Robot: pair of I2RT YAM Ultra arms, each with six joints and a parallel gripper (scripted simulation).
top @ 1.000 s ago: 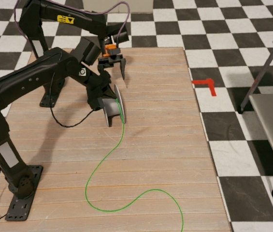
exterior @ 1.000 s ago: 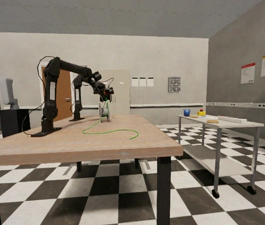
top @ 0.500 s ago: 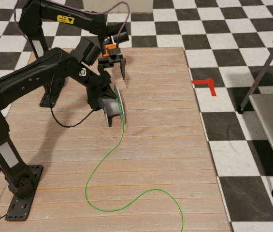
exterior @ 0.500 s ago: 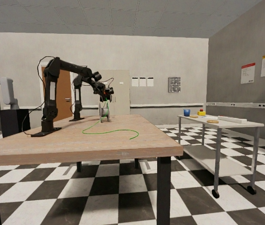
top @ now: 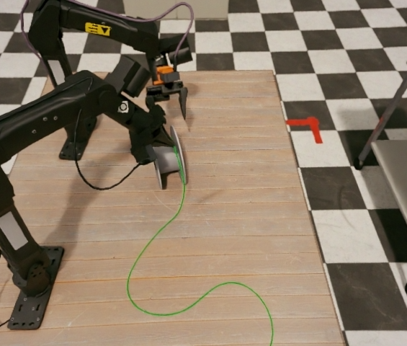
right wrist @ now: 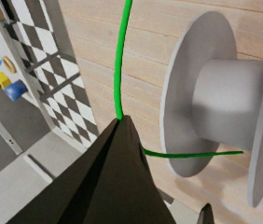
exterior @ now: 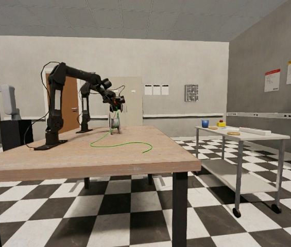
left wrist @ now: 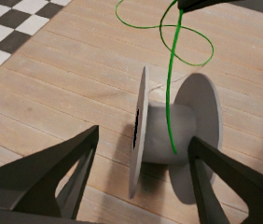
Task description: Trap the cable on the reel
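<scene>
The grey reel is 100 mm below my left hand, 60 mm to the right of it and 20 mm behind it.
</scene>
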